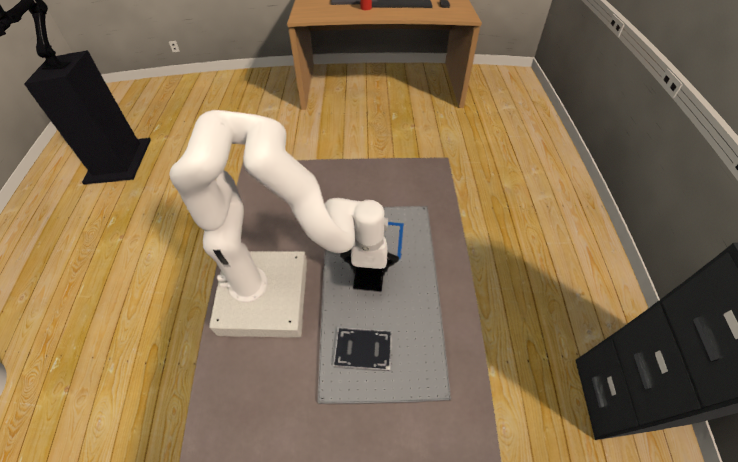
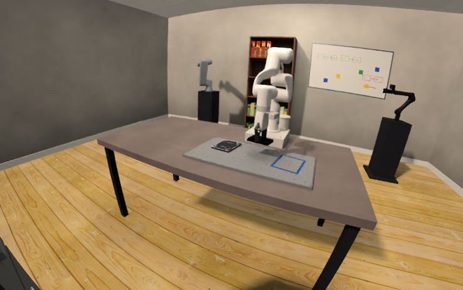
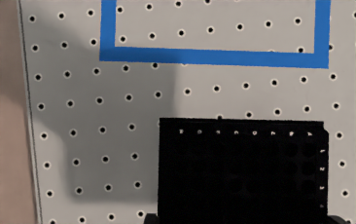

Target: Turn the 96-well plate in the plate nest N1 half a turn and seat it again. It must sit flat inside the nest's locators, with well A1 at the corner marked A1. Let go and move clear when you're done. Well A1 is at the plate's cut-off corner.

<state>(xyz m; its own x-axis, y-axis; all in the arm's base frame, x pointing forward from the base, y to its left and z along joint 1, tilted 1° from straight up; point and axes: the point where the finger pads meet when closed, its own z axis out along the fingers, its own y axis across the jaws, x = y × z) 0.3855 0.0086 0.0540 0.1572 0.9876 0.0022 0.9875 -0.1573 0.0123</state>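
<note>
The plate nest N1 is 22 cm to the right of my hand, 10 cm below it and 3 cm behind it. Round my hand: black 96-well plate (1 cm below).
</note>
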